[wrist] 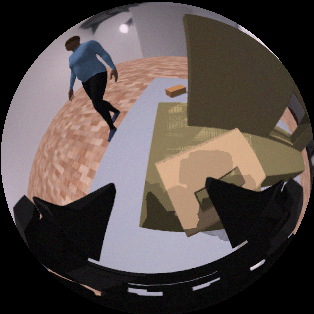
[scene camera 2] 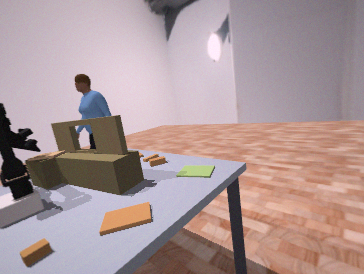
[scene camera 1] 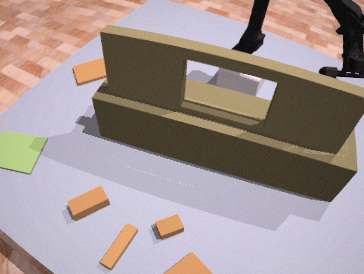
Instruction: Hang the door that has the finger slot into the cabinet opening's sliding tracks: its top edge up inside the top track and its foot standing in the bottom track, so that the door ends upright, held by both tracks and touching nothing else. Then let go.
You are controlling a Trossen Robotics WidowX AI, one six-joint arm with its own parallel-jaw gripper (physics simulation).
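Places are measured from the arm's base along level axes (x ahead, y left, z up), in centimetres.
Where they show: gripper, fingertip midpoint: (wrist: 161, 185) (scene camera 2: 34, 150); arm's base at its link origin: (scene camera 2: 23, 194).
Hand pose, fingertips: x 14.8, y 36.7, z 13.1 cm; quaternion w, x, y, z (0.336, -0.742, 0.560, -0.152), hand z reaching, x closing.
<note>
Each offset is from my fingertips to the centre of the thing.
The door with the finger slot, a pale tan board @[dx +3.8, dy -7.5, dz -4.0 cm] (scene camera 2: 46, 156) (wrist: 227, 147), lies flat on the low olive block behind the cabinet's upright panel. Its dark rectangular slot faces up in the wrist view. The panel hides it in scene camera 1. The olive cabinet (scene camera 1: 145, 70) (scene camera 2: 110, 132) (wrist: 225, 75) stands upright, with a rectangular opening through its panel; detail inside the tracks is too small to tell. My gripper (scene camera 2: 34, 140) (wrist: 161, 185) is open and empty, above the door. In the wrist view, its right finger overlaps the slot and its left finger appears beyond the door's edge.
Several orange blocks @[dx +50.0, dy -52.9, dz -19.2 cm] (scene camera 1: 89, 202) @[dx +45.1, dy -31.7, dz -19.4 cm] (scene camera 1: 170, 226) @[dx +55.5, dy -39.8, dz -19.9 cm] (scene camera 1: 119, 246) lie in front of the cabinet. An orange plate @[dx +4.8, dy -85.8, dz -20.3 cm] (scene camera 2: 126, 218) and a small block @[dx -19.6, dy -76.0, dz -19.4 cm] (scene camera 2: 36, 252) lie on its other side. A green plate @[dx +48.1, dy -85.1, dz -20.5 cm] (scene camera 1: 21, 152) (scene camera 2: 196, 171) lies near the table edge. A person (scene camera 2: 93, 102) (wrist: 91, 62) stands beyond the table.
</note>
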